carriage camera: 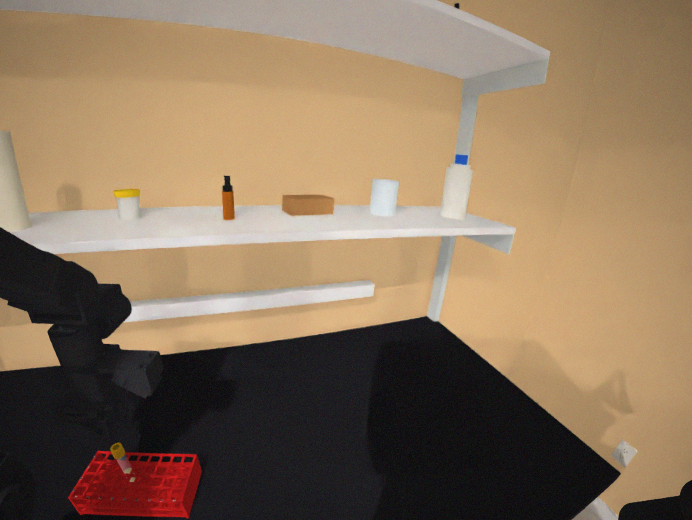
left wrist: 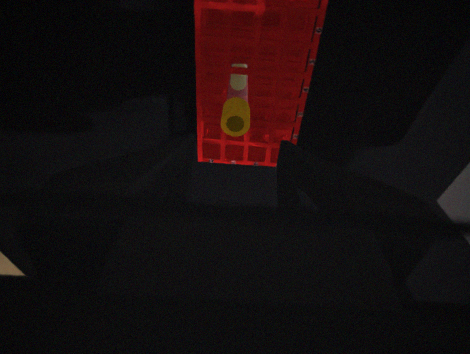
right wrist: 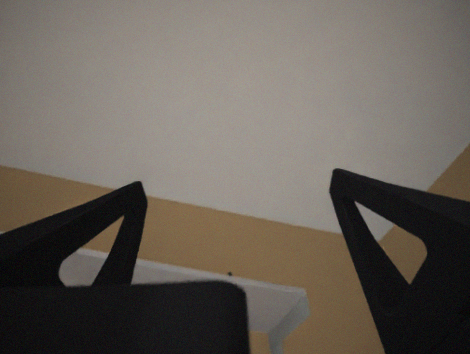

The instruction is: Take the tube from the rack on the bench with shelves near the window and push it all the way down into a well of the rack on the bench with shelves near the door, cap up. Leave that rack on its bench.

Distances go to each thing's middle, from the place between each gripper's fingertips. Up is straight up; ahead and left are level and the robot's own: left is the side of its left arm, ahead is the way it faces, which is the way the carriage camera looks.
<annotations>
My right gripper is now 710 mm to the right of the clear tube with yellow cap (left wrist: 235, 120), 560 mm above it and 190 mm short of it.
Right now the clear tube with yellow cap is 11 cm below my left hand and 1 cm to the left of it.
</annotations>
